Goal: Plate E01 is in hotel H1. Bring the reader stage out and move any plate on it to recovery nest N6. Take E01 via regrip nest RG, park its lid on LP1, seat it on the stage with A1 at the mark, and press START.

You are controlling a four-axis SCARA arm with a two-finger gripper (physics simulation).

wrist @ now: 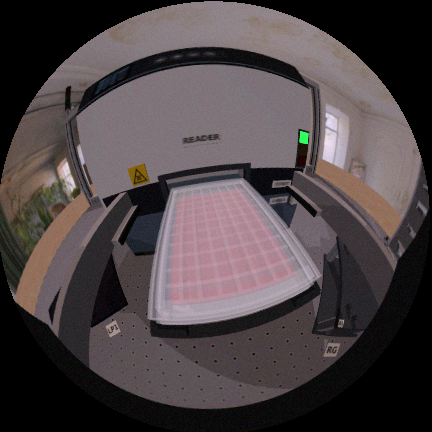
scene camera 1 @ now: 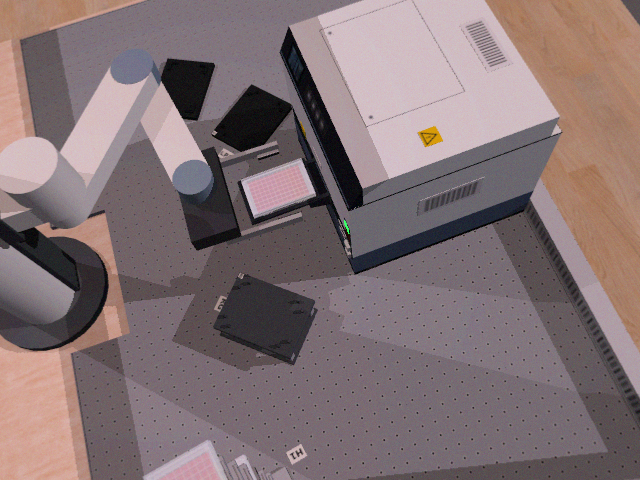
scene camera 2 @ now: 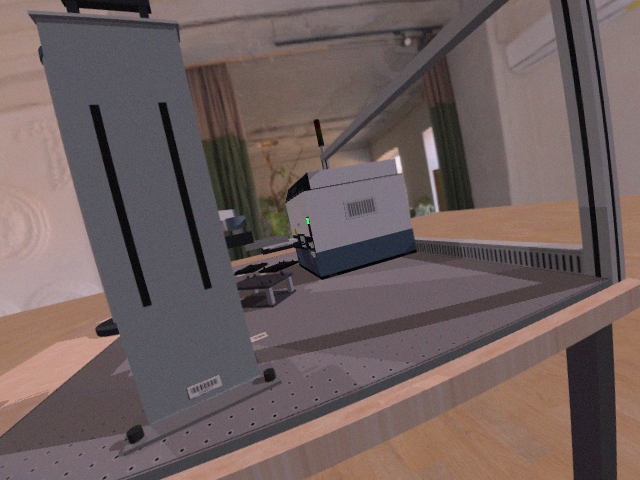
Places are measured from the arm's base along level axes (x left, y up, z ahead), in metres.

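Where they show: gripper, between the fingertips: (wrist: 214, 184) (scene camera 1: 289, 179) (scene camera 2: 285, 237); arm's base, origin of its link: (scene camera 1: 51, 293).
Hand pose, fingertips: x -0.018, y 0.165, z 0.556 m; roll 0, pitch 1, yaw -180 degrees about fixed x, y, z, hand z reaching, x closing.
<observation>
Each offset is from my fingertips to the top centre of the thing. "*": to the spot under its first point.
The reader @[dx +0.009, dy +0.199, dz +0.250 m] (scene camera 1: 392, 149) (scene camera 2: 361, 227) (wrist: 195, 110) has its stage (scene camera 1: 256, 217) (wrist: 200, 331) out in front. A pink-welled plate @[dx +0.002, dy -0.011, dz -0.026 m] (scene camera 1: 279, 188) (wrist: 225, 245) with clear edges lies on the stage. My gripper (scene camera 1: 289, 181) (wrist: 214, 184) is open and empty, its two fingers on either side of the plate's long sides, apart from it. Regrip nest RG @[dx -0.209, dy -0.083, dz -0.130 m] (scene camera 1: 266, 317) (scene camera 2: 266, 281) (wrist: 357, 300) is a raised black platform with no plate on it. Lid park LP1 @[dx +0.268, dy -0.133, dz -0.028 m] (scene camera 1: 253, 118) (wrist: 107, 295) is a bare black pad. E01's name cannot be read on any plate; START cannot be made out.
A tall grey hotel (scene camera 2: 155, 206) stands in the foreground of scene camera 2. Another pink plate @[* dx -0.488, dy +0.277, dz -0.236 m] (scene camera 1: 191, 467) shows at the bottom of scene camera 1, near the H1 label @[* dx -0.464, dy -0.152, dz -0.153 m] (scene camera 1: 296, 453). A second black pad @[* dx +0.413, dy -0.141, dz -0.147 m] (scene camera 1: 188, 87) lies beyond LP1. A green light @[* dx -0.156, dy +0.048, dz +0.063 m] (scene camera 1: 346, 227) (scene camera 2: 308, 221) (wrist: 303, 137) glows on the reader.
</observation>
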